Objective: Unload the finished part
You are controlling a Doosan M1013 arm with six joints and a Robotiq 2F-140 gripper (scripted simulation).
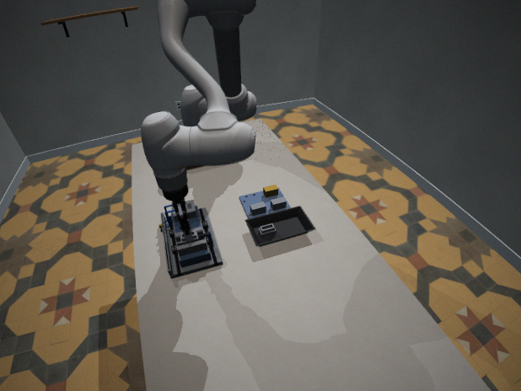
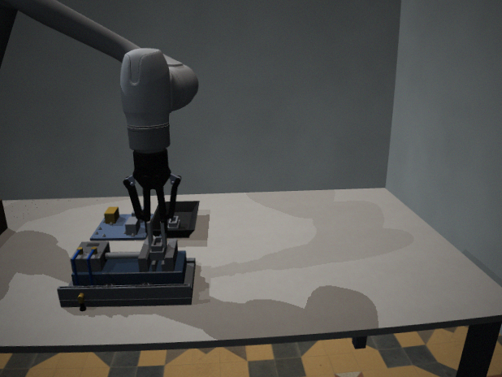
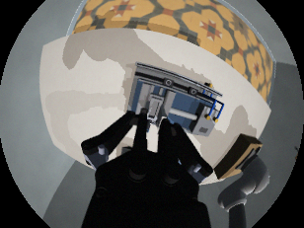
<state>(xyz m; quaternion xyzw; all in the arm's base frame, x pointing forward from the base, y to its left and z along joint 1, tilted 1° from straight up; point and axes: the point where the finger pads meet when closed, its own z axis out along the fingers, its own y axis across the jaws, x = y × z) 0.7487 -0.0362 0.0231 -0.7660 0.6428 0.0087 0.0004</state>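
Now: the blue vise body 10 cm below my hand, 7 cm behind it and 1 cm to the right of it. The rest, counted from my hand: yellow block (35 cm to the left, 28 cm behind, 11 cm below); then blue-hosed cylinder (16 cm behind, 6 cm below, 3 cm to the right); then blue plate (31 cm to the left, 22 cm behind, 13 cm below).
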